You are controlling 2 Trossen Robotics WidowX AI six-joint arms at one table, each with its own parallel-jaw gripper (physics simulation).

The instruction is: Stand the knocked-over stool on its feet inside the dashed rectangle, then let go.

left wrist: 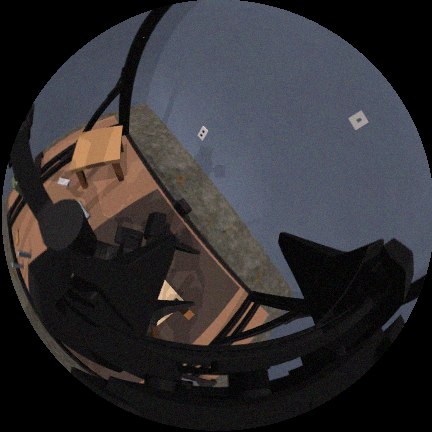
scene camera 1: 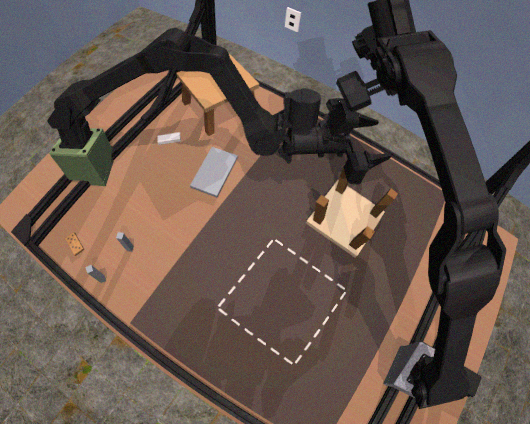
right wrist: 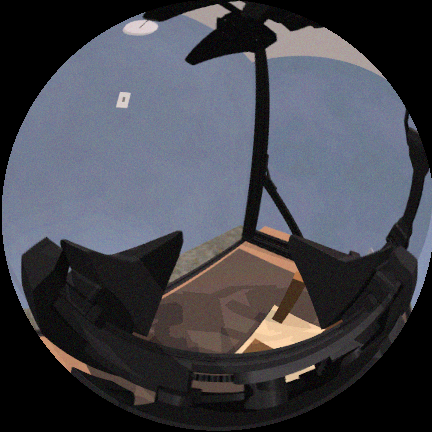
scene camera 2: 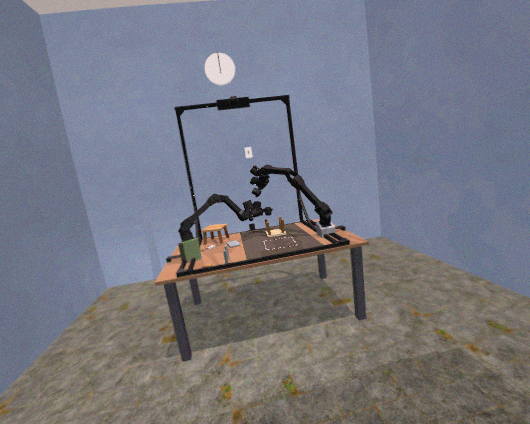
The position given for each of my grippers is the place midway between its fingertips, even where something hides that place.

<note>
My left gripper point(scene camera 1: 386, 77) is open and holds nothing. My right gripper point(scene camera 1: 384, 139) is open, with nothing in its grasp. Also in view: a stool point(scene camera 1: 343, 216). A stool point(scene camera 1: 201, 85) rests on the table.
My left gripper shows as well in the left wrist view point(left wrist: 228, 238) and in the right wrist view point(right wrist: 176, 47). My right gripper is seen too in the left wrist view point(left wrist: 196, 277) and in the right wrist view point(right wrist: 237, 238).
</note>
